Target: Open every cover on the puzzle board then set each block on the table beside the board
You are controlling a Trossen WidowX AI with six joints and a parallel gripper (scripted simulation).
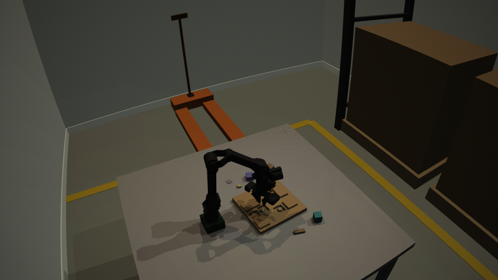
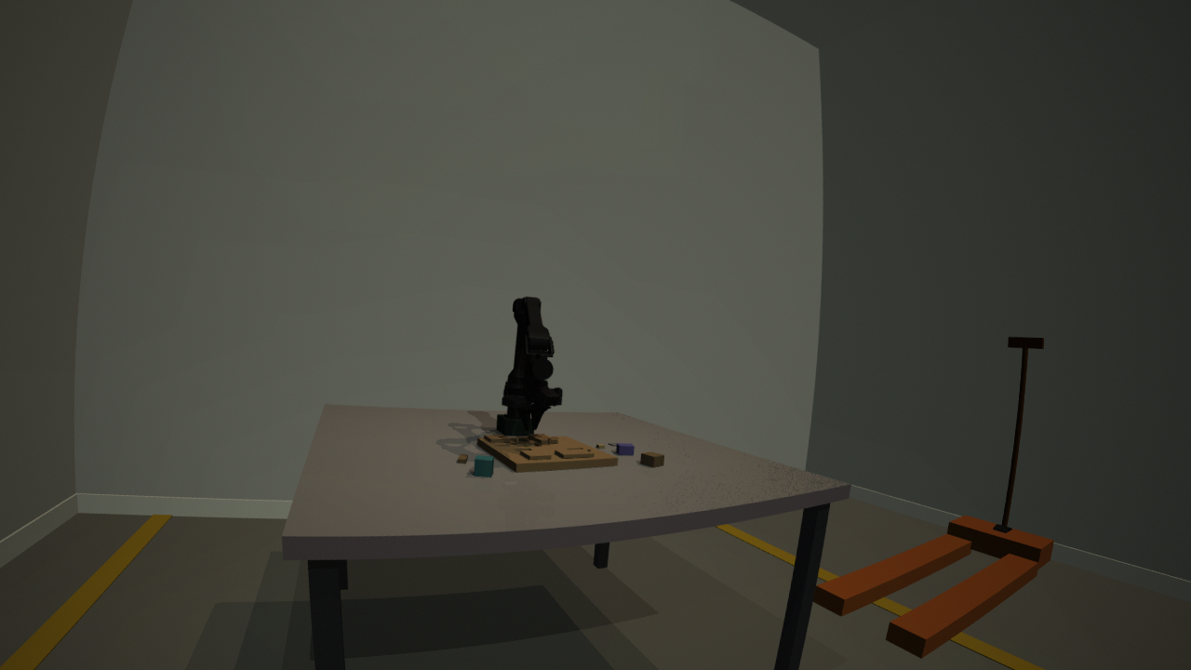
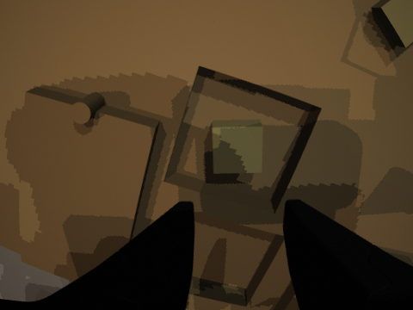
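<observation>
Right now the wooden puzzle board is 5 cm ahead of my gripper tip, 1 cm to the left of it and 4 cm below it. From my gripper tip the other things lie so: purple block 4 cm ahead, 28 cm to the left, 5 cm below; then teal block 24 cm ahead, 18 cm to the right, 4 cm below; then small flat brown piece 12 cm ahead, 21 cm to the right, 6 cm below.
</observation>
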